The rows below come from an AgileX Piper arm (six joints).
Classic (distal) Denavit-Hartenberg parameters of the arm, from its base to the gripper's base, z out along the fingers. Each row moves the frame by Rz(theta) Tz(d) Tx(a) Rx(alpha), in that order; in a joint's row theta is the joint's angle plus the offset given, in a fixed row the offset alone. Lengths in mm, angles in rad.
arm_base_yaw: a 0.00, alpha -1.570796, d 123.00, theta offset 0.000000
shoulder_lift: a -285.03, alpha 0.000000, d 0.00, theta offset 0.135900
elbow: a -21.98, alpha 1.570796, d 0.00, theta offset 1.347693
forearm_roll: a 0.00, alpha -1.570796, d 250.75, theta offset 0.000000
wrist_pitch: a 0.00, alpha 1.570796, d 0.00, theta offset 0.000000
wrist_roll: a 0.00, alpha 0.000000, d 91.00, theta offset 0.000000
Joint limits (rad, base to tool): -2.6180..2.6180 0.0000..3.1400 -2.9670..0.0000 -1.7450..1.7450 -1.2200..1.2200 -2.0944..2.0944
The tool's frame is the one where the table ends.
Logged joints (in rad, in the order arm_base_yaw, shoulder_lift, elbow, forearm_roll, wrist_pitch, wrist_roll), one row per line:
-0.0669, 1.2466, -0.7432, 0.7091, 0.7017, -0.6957
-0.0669, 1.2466, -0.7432, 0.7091, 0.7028, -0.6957
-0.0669, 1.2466, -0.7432, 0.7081, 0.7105, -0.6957
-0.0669, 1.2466, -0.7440, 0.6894, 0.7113, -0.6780
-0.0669, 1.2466, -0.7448, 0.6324, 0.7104, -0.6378
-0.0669, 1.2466, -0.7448, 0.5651, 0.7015, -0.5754
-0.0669, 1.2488, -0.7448, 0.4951, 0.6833, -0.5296
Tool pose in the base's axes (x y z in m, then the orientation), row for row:
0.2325, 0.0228, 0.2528, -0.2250, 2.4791, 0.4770
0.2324, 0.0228, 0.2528, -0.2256, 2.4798, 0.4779
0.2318, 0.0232, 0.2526, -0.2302, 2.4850, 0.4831
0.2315, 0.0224, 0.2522, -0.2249, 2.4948, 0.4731
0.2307, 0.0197, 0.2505, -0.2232, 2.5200, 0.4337
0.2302, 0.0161, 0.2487, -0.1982, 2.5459, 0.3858
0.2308, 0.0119, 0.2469, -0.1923, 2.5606, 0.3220
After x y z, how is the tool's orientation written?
As a rotation vector, in radians.
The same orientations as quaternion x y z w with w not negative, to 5 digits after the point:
-0.08471, 0.93341, 0.17960, 0.29887
-0.08492, 0.93347, 0.17990, 0.29844
-0.08652, 0.93398, 0.18157, 0.29534
-0.08438, 0.93604, 0.17751, 0.29188
-0.08339, 0.94151, 0.16204, 0.28347
-0.07377, 0.94754, 0.14359, 0.27588
-0.07148, 0.95177, 0.11969, 0.27331

